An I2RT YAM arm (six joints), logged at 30 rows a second.
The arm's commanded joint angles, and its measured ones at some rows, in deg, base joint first. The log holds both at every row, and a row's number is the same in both.
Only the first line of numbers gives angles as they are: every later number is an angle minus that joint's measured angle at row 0.
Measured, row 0: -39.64 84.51 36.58 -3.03 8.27 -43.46
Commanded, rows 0 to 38: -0.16 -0.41 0.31 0.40 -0.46 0.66; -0.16 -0.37 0.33 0.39 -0.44 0.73; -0.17 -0.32 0.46 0.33 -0.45 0.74; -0.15 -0.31 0.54 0.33 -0.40 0.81; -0.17 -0.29 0.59 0.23 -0.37 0.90; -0.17 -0.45 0.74 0.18 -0.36 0.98; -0.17 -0.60 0.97 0.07 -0.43 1.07; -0.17 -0.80 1.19 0.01 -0.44 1.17; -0.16 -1.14 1.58 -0.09 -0.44 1.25; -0.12 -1.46 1.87 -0.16 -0.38 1.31; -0.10 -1.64 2.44 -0.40 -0.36 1.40; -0.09 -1.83 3.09 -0.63 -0.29 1.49; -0.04 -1.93 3.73 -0.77 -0.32 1.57; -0.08 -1.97 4.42 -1.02 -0.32 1.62; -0.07 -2.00 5.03 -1.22 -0.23 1.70; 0.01 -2.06 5.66 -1.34 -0.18 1.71; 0.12 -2.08 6.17 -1.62 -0.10 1.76; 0.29 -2.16 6.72 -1.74 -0.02 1.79; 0.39 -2.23 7.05 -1.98 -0.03 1.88; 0.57 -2.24 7.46 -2.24 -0.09 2.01; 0.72 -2.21 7.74 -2.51 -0.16 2.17; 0.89 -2.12 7.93 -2.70 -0.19 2.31; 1.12 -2.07 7.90 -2.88 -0.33 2.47; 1.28 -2.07 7.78 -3.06 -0.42 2.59; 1.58 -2.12 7.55 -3.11 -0.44 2.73; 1.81 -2.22 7.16 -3.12 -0.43 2.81; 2.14 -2.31 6.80 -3.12 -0.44 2.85; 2.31 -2.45 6.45 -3.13 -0.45 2.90; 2.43 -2.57 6.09 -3.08 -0.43 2.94; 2.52 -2.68 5.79 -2.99 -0.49 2.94; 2.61 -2.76 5.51 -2.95 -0.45 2.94; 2.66 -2.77 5.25 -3.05 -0.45 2.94; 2.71 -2.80 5.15 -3.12 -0.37 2.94; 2.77 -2.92 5.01 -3.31 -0.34 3.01; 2.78 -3.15 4.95 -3.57 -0.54 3.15; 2.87 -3.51 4.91 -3.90 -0.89 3.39; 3.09 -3.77 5.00 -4.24 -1.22 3.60; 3.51 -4.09 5.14 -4.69 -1.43 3.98; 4.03 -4.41 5.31 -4.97 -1.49 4.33
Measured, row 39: 2.78 -1.18 5.05 -4.70 -0.15 2.60
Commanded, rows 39 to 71: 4.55 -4.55 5.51 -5.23 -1.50 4.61; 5.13 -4.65 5.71 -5.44 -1.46 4.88; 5.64 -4.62 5.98 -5.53 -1.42 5.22; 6.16 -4.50 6.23 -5.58 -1.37 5.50; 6.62 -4.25 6.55 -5.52 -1.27 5.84; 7.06 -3.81 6.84 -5.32 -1.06 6.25; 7.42 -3.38 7.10 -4.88 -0.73 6.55; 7.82 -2.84 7.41 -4.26 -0.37 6.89; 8.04 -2.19 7.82 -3.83 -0.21 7.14; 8.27 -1.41 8.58 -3.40 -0.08 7.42; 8.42 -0.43 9.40 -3.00 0.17 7.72; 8.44 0.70 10.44 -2.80 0.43 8.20; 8.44 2.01 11.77 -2.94 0.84 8.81; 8.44 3.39 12.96 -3.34 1.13 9.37; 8.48 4.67 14.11 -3.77 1.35 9.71; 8.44 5.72 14.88 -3.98 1.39 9.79; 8.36 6.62 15.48 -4.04 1.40 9.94; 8.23 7.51 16.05 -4.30 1.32 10.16; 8.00 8.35 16.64 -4.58 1.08 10.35; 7.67 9.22 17.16 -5.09 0.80 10.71; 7.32 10.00 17.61 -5.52 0.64 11.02; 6.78 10.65 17.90 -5.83 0.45 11.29; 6.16 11.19 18.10 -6.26 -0.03 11.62; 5.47 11.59 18.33 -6.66 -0.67 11.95; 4.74 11.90 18.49 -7.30 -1.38 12.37; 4.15 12.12 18.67 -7.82 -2.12 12.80; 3.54 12.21 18.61 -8.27 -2.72 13.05; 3.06 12.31 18.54 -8.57 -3.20 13.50; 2.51 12.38 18.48 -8.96 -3.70 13.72; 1.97 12.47 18.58 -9.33 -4.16 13.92; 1.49 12.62 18.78 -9.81 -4.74 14.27; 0.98 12.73 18.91 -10.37 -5.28 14.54; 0.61 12.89 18.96 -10.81 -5.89 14.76
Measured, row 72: 1.93 12.37 16.72 -9.44 -2.36 12.46
